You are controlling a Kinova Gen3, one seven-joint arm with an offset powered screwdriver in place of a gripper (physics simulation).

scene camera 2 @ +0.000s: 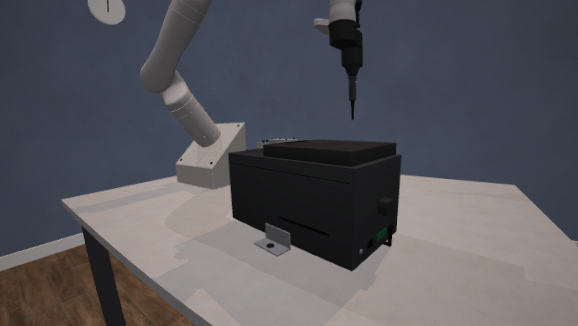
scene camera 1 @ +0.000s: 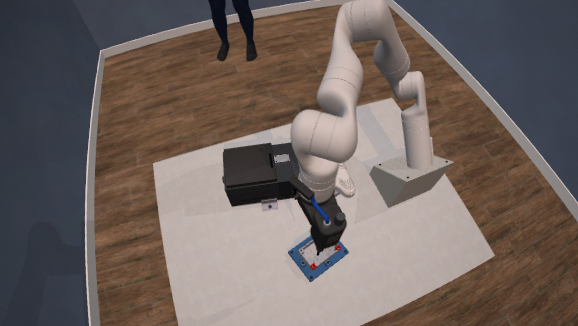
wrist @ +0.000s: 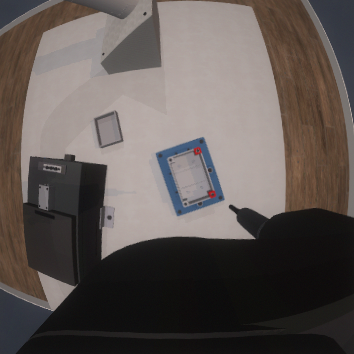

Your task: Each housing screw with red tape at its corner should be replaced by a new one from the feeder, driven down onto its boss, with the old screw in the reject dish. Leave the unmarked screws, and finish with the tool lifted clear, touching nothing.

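Where they show: hand at its tool point: (scene camera 2: 352, 120) (scene camera 1: 317, 254) (wrist: 230, 206); arm's base at its link origin: (scene camera 2: 210, 138) (scene camera 1: 419, 164) (wrist: 129, 4).
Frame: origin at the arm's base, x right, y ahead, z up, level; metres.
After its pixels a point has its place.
Note:
My screwdriver (scene camera 1: 318, 253) @(x -0.140, y 0.495, z 0.071 m) (scene camera 2: 352, 118) @(x -0.136, y 0.494, z 0.058 m) (wrist: 232, 206) @(x -0.137, y 0.491, z 0.071 m) points down, its tip apart from the surfaces around it; whether a screw is on the bit is too small to tell. In scene camera 1 the tip overlaps the pale housing (scene camera 1: 326, 257) @(x -0.123, y 0.435, z -0.137 m) (wrist: 190, 175) @(x -0.095, y 0.447, z -0.137 m), which lies on the blue plate (scene camera 1: 322, 269) @(x -0.155, y 0.465, z -0.140 m) (wrist: 165, 165) @(x -0.036, y 0.415, z -0.140 m). One red-taped corner (scene camera 1: 338, 247) @(x -0.117, y 0.392, z -0.097 m) (wrist: 198, 150) @(x -0.118, y 0.392, z -0.096 m) and another red-taped corner (scene camera 1: 313, 266) @(x -0.139, y 0.495, z -0.096 m) (wrist: 212, 194) @(x -0.138, y 0.496, z -0.098 m) show; their screws are unclear. The black feeder (scene camera 1: 247, 167) @(x 0.232, y 0.569, z 0.011 m) (scene camera 2: 300, 195) @(x 0.322, y 0.541, z -0.060 m) (wrist: 52, 240) @(x 0.218, y 0.545, z 0.011 m) has a small pale strip with dark dots. The grey reject dish (wrist: 119, 128) @(x 0.074, y 0.301, z -0.142 m) shows no discernible screw; the arm hides it in scene camera 1.
A small metal bracket (scene camera 1: 270, 205) @(x 0.142, y 0.531, z -0.151 m) (scene camera 2: 275, 245) @(x 0.321, y 0.492, z -0.154 m) (wrist: 108, 217) @(x 0.141, y 0.535, z -0.152 m) stands beside the feeder. The arm's sloped grey base (scene camera 1: 407, 175) @(x -0.029, y 0.094, z 0.031 m) (scene camera 2: 222, 155) @(x 0.060, y 0.119, z -0.052 m) (wrist: 137, 52) @(x -0.003, y 0.123, z -0.073 m) is on the table. A person's legs (scene camera 1: 220, 22) show beyond the table.

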